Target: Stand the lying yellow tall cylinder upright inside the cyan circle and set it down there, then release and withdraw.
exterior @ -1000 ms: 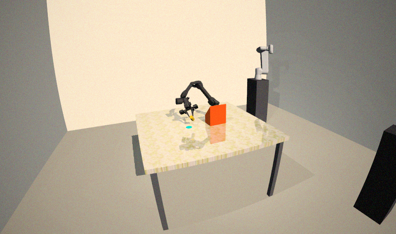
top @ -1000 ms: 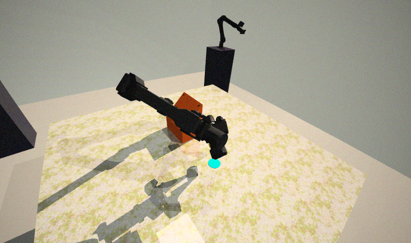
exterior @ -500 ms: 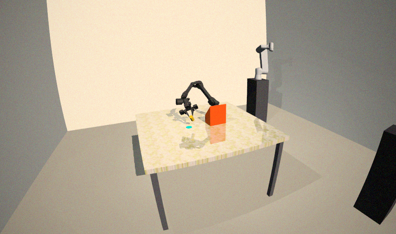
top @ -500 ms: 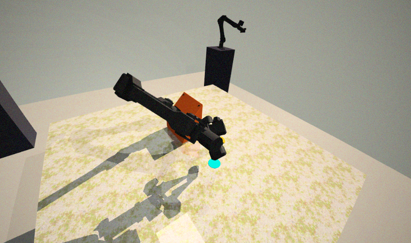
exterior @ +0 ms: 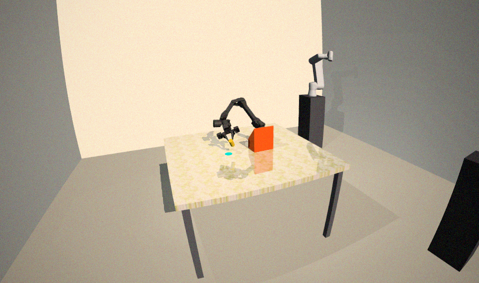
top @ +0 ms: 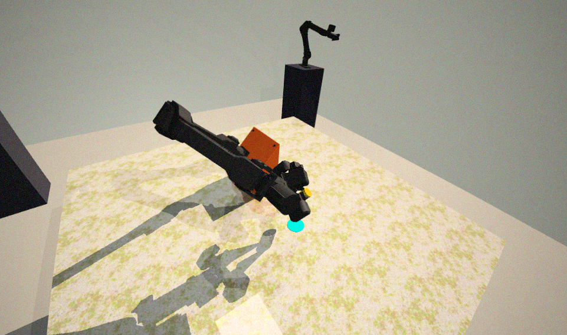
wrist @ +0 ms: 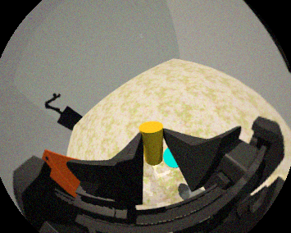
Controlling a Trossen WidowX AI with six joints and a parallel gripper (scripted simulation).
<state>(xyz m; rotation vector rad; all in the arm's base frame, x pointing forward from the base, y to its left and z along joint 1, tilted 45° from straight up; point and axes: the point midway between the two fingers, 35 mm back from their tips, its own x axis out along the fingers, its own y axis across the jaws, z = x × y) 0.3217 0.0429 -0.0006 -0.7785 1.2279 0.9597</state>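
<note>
My gripper tip is 10 mm short of the cyan circle, 40 mm to the left of it and 120 mm above it. Round my gripper tip: yellow cylinder (10 mm behind, 10 mm to the right, 20 mm below).
</note>
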